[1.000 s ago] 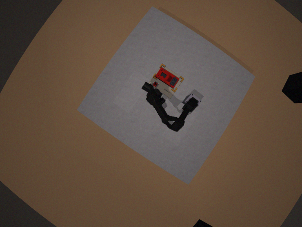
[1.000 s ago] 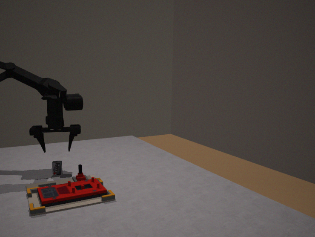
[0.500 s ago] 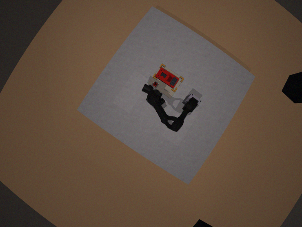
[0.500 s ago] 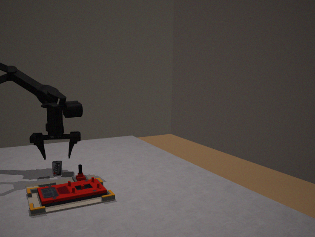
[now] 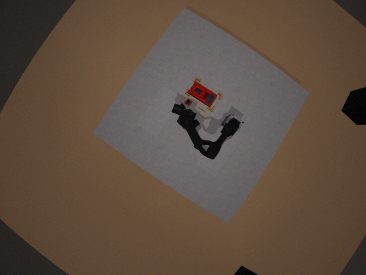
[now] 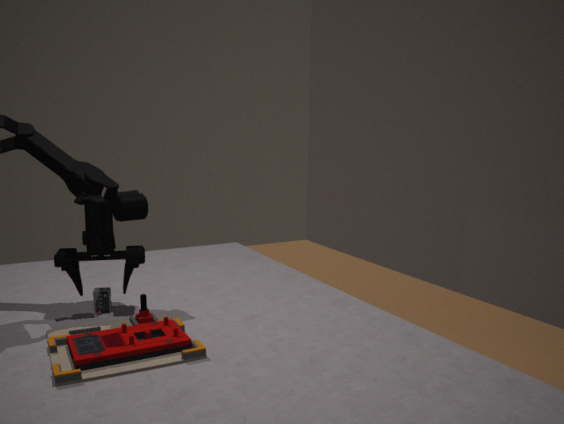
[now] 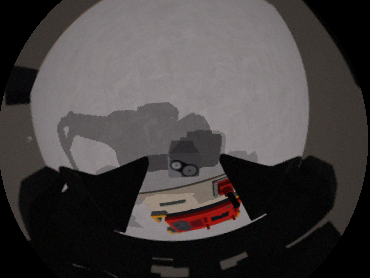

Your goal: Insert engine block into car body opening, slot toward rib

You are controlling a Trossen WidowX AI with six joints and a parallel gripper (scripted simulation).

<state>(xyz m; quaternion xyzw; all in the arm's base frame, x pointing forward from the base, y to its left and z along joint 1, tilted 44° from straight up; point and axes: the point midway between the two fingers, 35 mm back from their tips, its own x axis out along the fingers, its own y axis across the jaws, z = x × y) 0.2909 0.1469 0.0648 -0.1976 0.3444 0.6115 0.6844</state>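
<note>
Right now my gripper tip is 1 cm above the grey engine block.
</note>
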